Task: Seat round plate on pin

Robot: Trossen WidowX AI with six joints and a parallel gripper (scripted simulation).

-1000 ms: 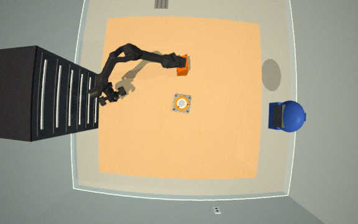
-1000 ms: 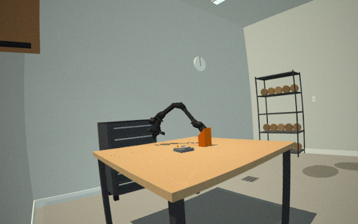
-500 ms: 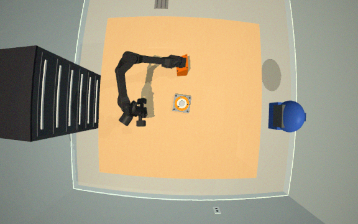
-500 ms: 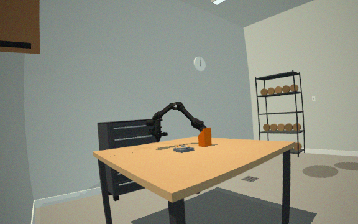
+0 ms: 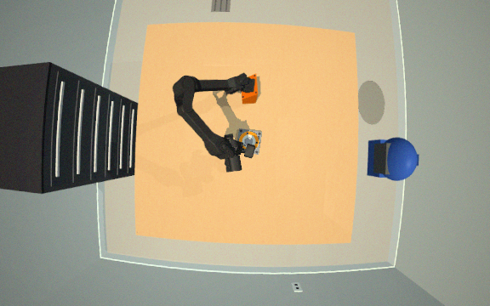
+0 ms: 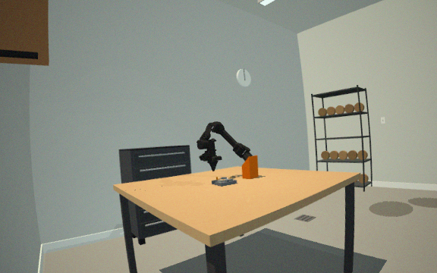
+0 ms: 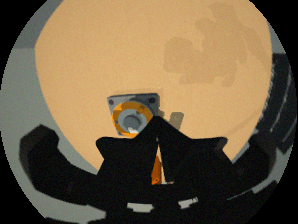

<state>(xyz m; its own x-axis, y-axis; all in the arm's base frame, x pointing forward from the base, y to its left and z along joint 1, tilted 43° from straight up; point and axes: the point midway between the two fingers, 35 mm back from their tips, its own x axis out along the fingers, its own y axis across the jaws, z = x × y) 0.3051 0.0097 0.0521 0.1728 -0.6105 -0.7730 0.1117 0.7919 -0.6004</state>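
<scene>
Right now my gripper tip is 50 mm above the round plate, 40 mm to the right of it and 20 mm past it. Also, from my gripper tip: base: 60 mm to the left, 60 mm below, 40 mm behind.
</scene>
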